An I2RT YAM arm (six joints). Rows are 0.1 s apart.
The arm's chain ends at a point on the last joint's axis. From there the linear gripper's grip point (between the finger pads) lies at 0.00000 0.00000 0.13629 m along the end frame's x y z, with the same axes.
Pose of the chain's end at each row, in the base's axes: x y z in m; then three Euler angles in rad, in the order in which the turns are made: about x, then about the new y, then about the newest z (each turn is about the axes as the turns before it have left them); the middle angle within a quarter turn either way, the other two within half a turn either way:
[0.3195 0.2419 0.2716 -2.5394 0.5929 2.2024]
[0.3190 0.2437 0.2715 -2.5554 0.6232 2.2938]
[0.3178 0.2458 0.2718 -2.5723 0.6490 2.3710]
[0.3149 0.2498 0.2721 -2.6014 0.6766 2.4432]
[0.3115 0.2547 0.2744 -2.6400 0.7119 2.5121]
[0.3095 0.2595 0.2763 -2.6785 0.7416 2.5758]
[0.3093 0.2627 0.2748 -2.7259 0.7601 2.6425]
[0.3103 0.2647 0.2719 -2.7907 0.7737 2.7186]
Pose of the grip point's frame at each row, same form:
[0.3957 0.3059 0.1785 -2.5394 0.5929 2.2024]
[0.3985 0.3049 0.1793 -2.5554 0.6232 2.2938]
[0.4002 0.3043 0.1803 -2.5723 0.6490 2.3710]
[0.4002 0.3045 0.1810 -2.6014 0.6766 2.4432]
[0.4005 0.3043 0.1839 -2.6400 0.7119 2.5121]
[0.4016 0.3044 0.1864 -2.6785 0.7416 2.5758]
[0.4032 0.3026 0.1844 -2.7259 0.7601 2.6425]
[0.4055 0.2982 0.1803 -2.7907 0.7737 2.7186]

